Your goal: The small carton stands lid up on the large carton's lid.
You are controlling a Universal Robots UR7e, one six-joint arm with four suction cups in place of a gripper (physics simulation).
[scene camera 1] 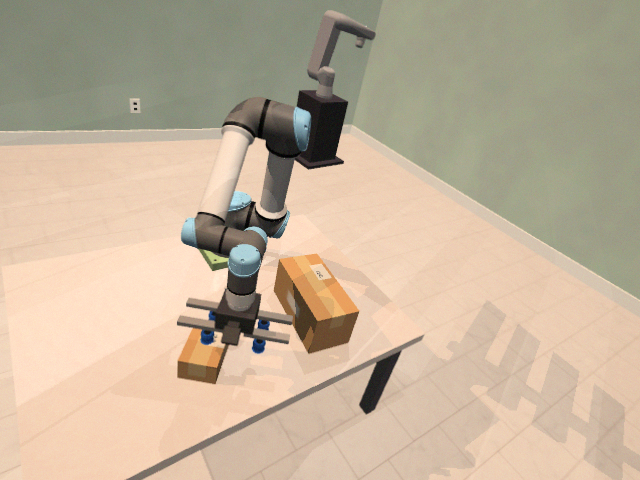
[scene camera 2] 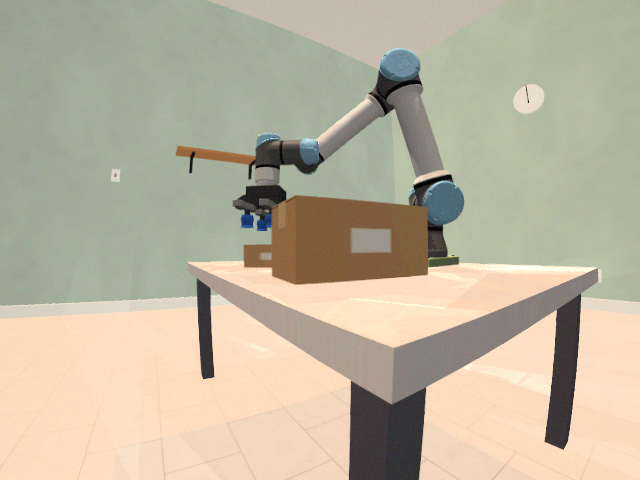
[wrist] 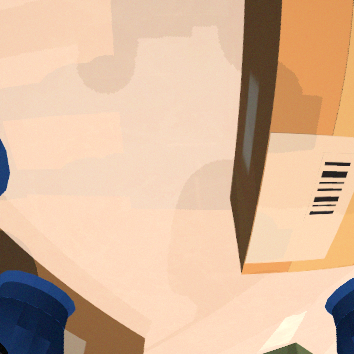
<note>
My suction head holds nothing. The cup hangs 12 cm from the middle of a small carton, above it. A large carton rests on the table.
</note>
